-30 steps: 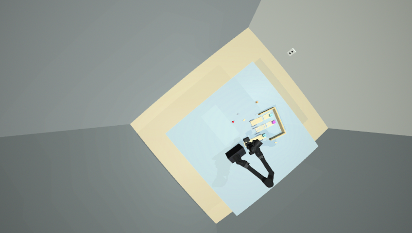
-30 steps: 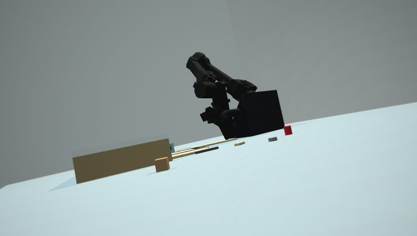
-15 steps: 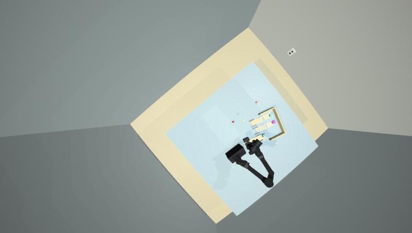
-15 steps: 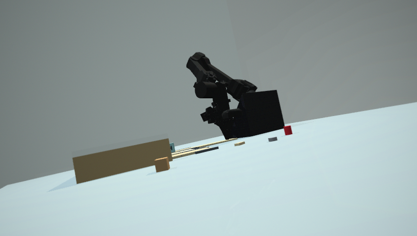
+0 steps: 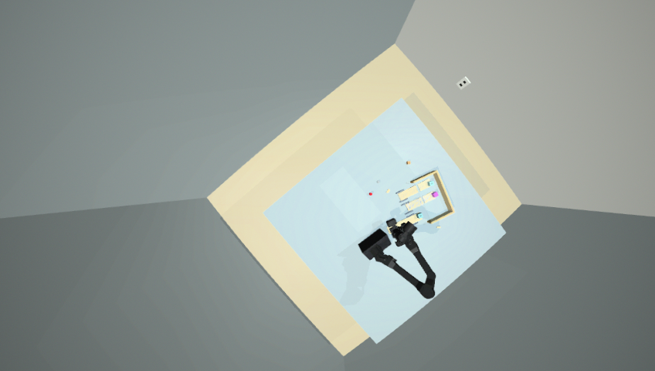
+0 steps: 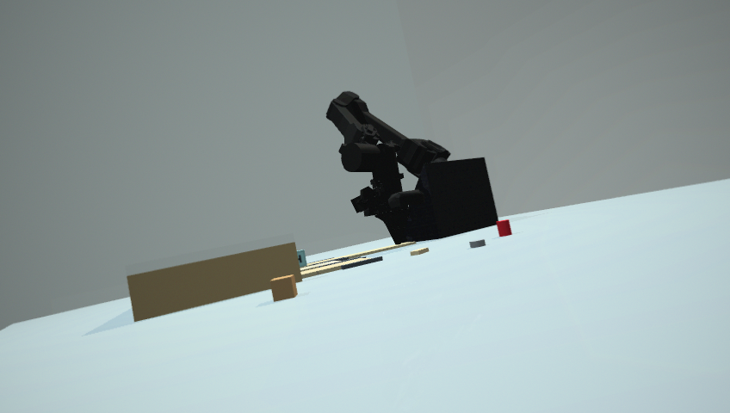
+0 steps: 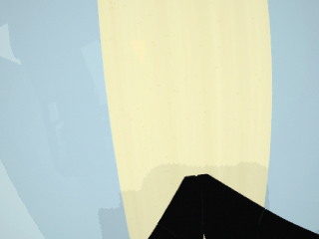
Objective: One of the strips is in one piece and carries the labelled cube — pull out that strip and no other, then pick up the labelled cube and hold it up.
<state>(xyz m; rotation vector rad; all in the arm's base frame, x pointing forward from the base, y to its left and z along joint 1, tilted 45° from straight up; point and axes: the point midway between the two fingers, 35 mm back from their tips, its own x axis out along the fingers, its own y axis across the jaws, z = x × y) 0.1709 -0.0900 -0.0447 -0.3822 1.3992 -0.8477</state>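
My gripper tip is now 100 mm short of the strip and 30 mm to the left of it. Round my gripper tip: grey piece (150 mm ahead, 310 mm to the left); red cylinder (50 mm ahead, 290 mm to the left, 10 mm above); orange block (400 mm ahead, 270 mm to the left).
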